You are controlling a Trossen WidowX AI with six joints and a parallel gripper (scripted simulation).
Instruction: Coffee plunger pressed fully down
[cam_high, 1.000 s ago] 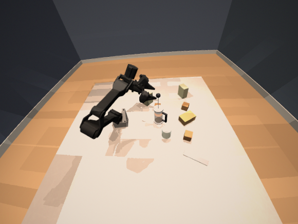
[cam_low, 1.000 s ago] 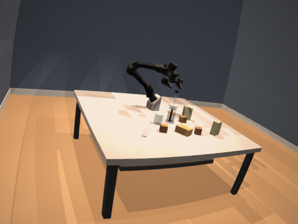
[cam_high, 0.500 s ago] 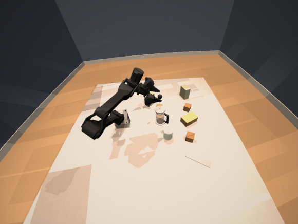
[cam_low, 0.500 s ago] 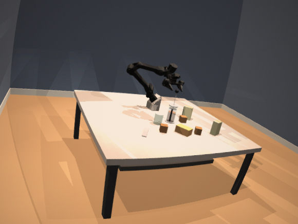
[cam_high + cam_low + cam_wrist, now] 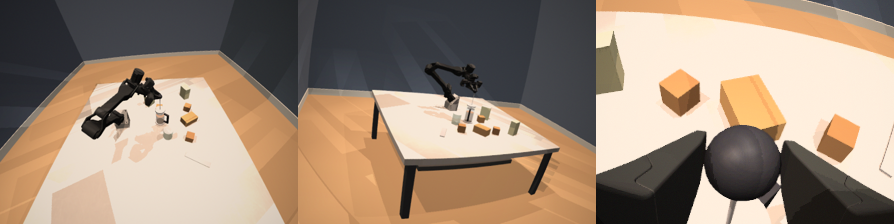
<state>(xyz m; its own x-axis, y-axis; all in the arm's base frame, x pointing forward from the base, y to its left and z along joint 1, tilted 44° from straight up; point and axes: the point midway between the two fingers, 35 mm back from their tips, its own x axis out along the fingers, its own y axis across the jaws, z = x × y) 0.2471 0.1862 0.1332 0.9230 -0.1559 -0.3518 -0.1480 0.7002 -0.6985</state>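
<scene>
The glass coffee press lies 10 mm ahead of my gripper tip, 10 mm to the right of it and 130 mm below it.
</scene>
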